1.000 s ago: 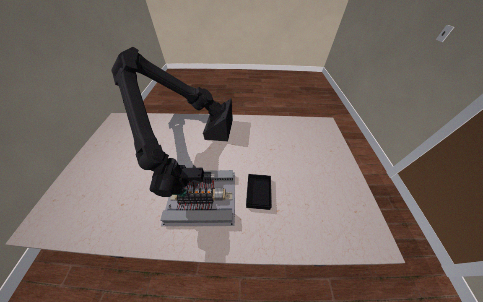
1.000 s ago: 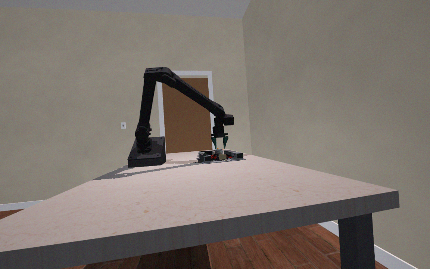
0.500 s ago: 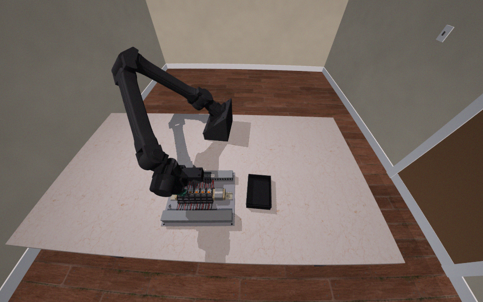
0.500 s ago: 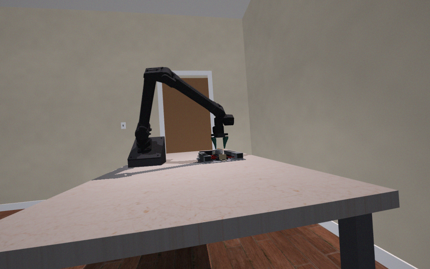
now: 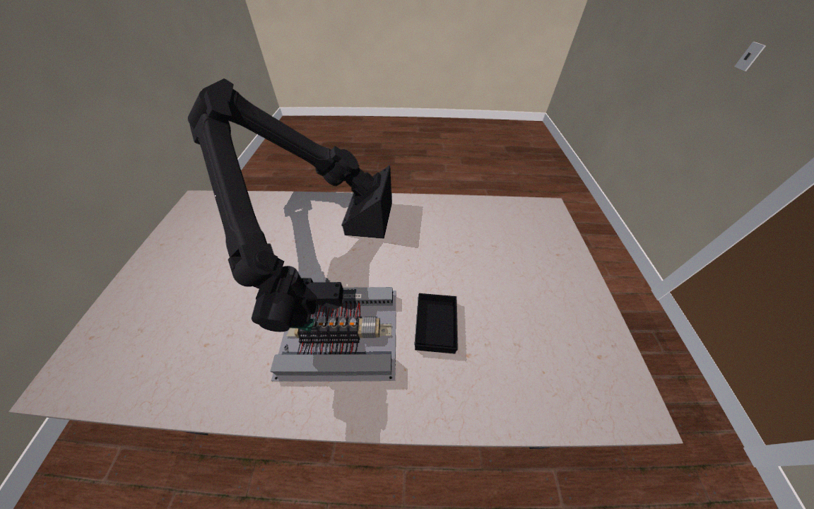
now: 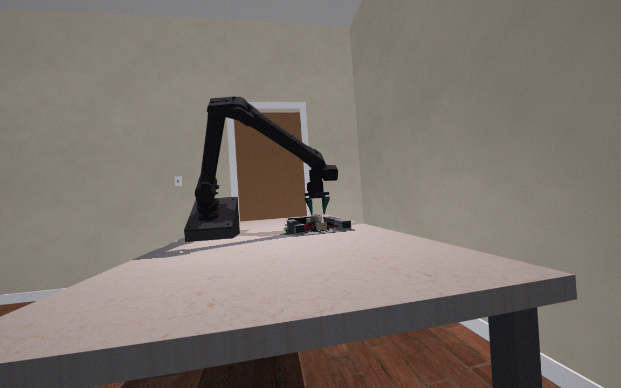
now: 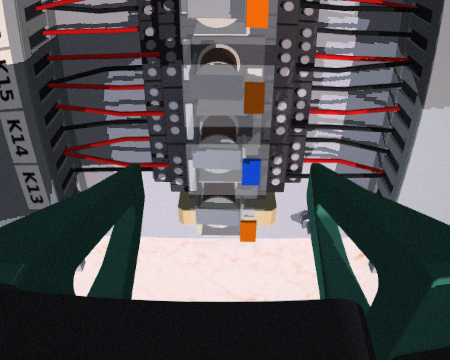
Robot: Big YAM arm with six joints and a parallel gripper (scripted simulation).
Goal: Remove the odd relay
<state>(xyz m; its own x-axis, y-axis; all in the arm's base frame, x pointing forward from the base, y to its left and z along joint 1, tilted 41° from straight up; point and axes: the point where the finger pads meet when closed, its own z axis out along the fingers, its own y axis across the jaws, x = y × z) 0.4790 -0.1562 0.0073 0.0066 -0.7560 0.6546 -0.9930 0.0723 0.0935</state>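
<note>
My gripper is now 30 mm above the clear-cased relay. Also, from my hand: black tray: 340 mm to the left, 70 mm below, 20 mm behind.
</note>
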